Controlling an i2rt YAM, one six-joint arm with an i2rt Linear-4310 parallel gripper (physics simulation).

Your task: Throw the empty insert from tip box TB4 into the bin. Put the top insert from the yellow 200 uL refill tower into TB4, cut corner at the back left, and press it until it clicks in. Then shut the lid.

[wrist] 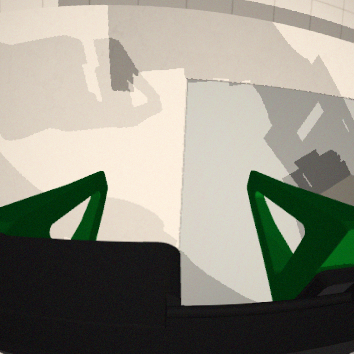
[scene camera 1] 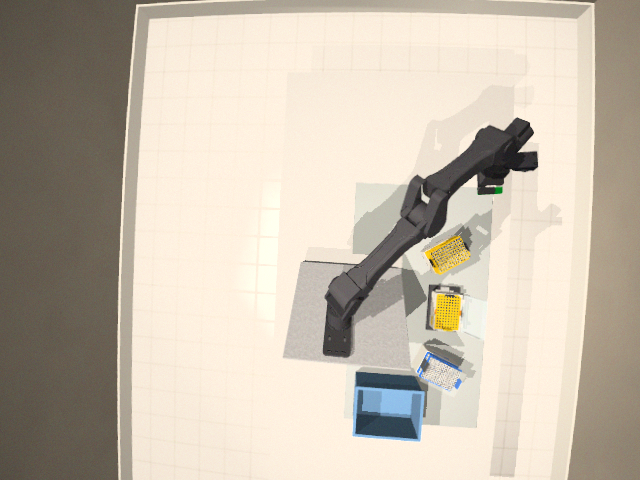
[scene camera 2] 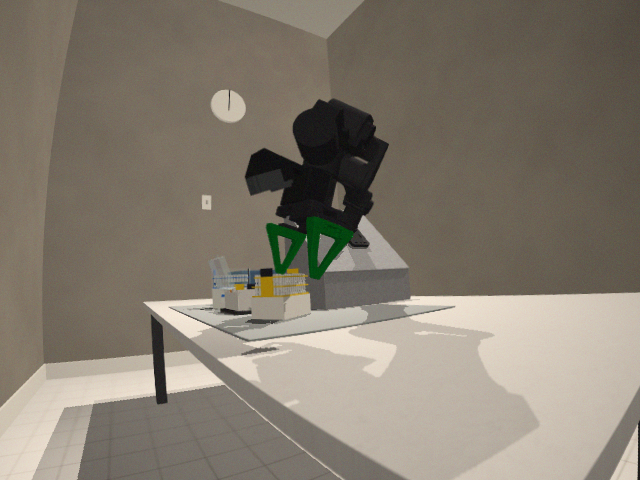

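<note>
My gripper (scene camera 1: 490, 190) (scene camera 2: 298, 274) (wrist: 176, 178) is open and empty, with its green fingers wide apart. It hangs in the air beyond the yellow refill tower, near the mat's corner. The yellow refill tower (scene camera 1: 449, 254) (scene camera 2: 266, 287) stands turned at an angle on the mat, with rows of tips on top. TB4 (scene camera 2: 238, 299) is the white box between the two towers. A yellow insert (scene camera 1: 448, 312) with open holes sits in it. Its clear lid (scene camera 1: 474, 317) (scene camera 2: 219, 265) stands open. The blue bin (scene camera 1: 387, 380) is open at the top. The tower and TB4 do not show clearly in the wrist view.
A blue-edged tower (scene camera 1: 439, 372) with pale tips stands between TB4 and the bin. The grey sloped base block (scene camera 1: 310, 320) (scene camera 2: 367, 288) bears the arm. The pale mat (scene camera 1: 377, 206) (scene camera 2: 413, 311) (wrist: 220, 150) lies on the white table (scene camera 2: 413, 387).
</note>
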